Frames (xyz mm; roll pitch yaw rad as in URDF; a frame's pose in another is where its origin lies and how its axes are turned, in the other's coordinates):
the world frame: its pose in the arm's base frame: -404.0 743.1 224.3 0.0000 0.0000 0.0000
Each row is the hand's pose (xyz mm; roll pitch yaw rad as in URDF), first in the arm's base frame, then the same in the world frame.
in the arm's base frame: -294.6 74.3 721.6 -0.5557 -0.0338 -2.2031
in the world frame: 109.4 -668.8 497.3 -0.5557 -0.0338 -2.2031
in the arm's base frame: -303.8 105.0 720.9 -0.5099 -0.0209 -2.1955
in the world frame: 100.2 -638.1 496.6 -0.5099 -0.0209 -2.1955
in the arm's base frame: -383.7 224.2 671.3 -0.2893 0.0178 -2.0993
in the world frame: 20.3 -518.9 447.0 -0.2893 0.0178 -2.0993
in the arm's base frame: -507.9 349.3 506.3 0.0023 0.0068 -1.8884
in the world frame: -103.9 -393.8 282.0 0.0023 0.0068 -1.8884
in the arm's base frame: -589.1 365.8 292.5 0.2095 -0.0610 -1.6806
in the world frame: -185.1 -377.3 68.2 0.2095 -0.0610 -1.6806
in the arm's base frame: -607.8 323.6 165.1 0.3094 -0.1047 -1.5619
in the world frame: -203.8 -419.5 -59.2 0.3094 -0.1047 -1.5619
